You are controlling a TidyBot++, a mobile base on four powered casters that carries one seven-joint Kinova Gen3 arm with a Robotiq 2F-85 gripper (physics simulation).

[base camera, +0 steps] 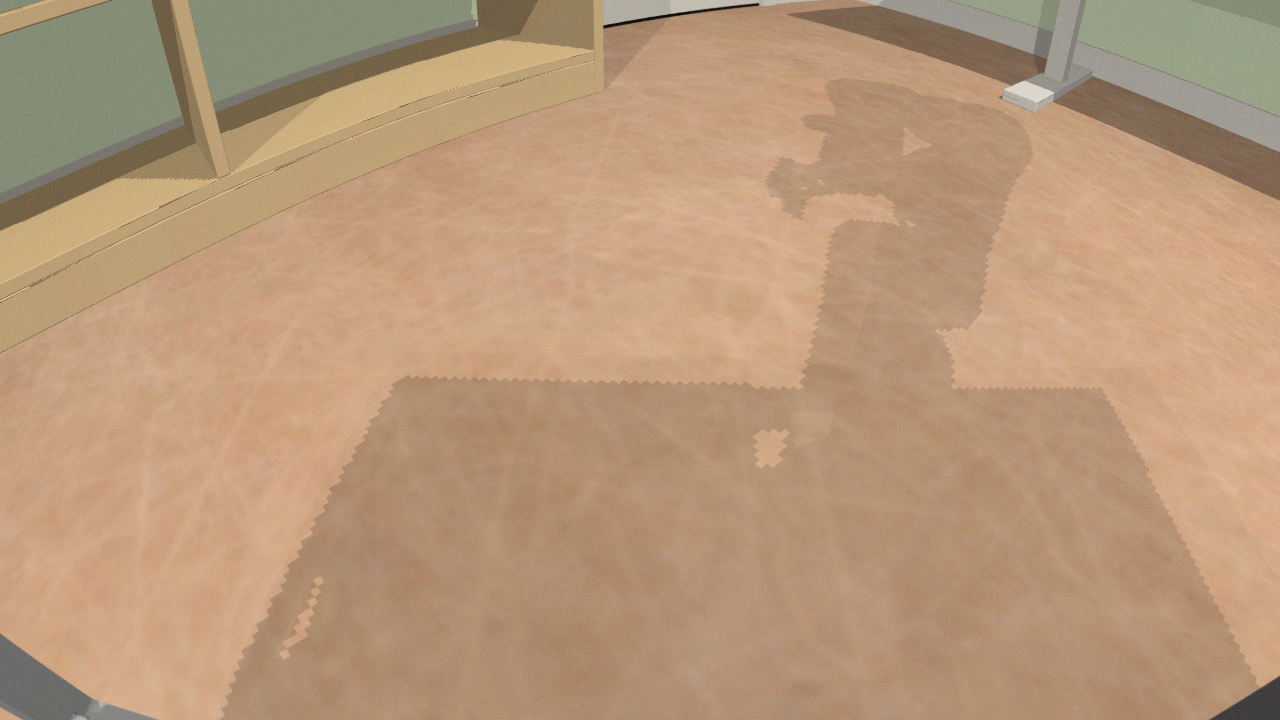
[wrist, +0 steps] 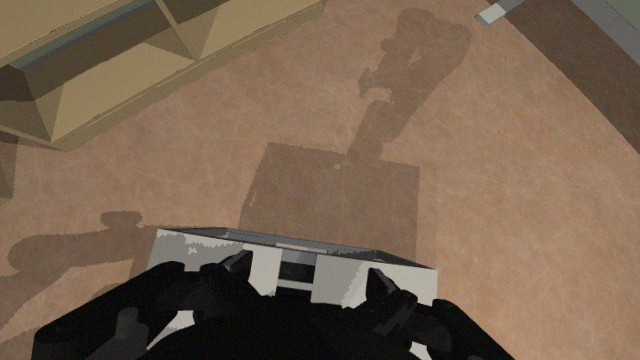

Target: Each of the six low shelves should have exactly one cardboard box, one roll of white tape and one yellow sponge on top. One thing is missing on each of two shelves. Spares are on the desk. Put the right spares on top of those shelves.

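Note:
My gripper [wrist: 309, 272] is open with no object between its fingers, above the robot's own base in the wrist view. A low wooden shelf [base camera: 375, 143] [wrist: 130, 75] stands at the upper left of both views. Its compartments show bare boards, and part of its top shows at the upper left corner of the wrist view. No cardboard box, tape roll or yellow sponge shows in either view. The gripper is apart from the shelf. The desk top and its spares do not show.
A grey post with a flat foot [base camera: 1029, 92] [wrist: 492, 15] stands at the upper right, near the wall. The robot's white and grey base [wrist: 400, 282] lies below the gripper. Shadows of the base and arm fall on the brown floor [base camera: 537, 250] [wrist: 500, 200].

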